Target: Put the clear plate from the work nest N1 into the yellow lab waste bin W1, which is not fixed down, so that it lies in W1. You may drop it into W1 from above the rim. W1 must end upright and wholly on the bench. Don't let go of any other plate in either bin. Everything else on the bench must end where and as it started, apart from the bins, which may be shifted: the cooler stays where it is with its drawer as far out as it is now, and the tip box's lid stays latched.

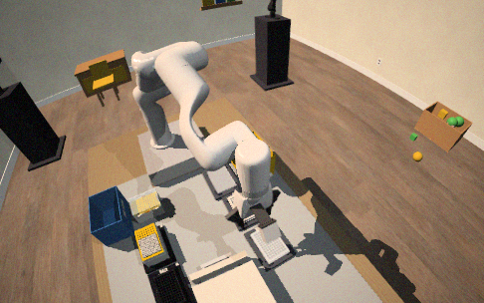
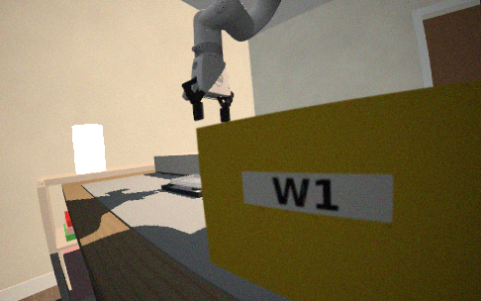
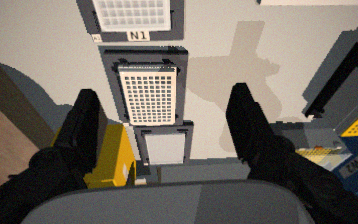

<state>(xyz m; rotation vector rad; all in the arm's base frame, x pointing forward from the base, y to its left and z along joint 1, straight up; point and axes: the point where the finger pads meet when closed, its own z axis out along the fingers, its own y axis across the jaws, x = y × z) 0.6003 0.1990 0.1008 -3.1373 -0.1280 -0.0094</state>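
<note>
Right now my hand is 4 cm short of the clear plate, 4 cm to the right of it and 16 cm above it. The rest, counted from my hand: black plate (6 cm ahead, 34 cm to the right, 16 cm below); yellow bin W1 (32 cm behind, 14 cm to the left, 14 cm below); white plate (14 cm behind, 2 cm to the left, 16 cm below).
</note>
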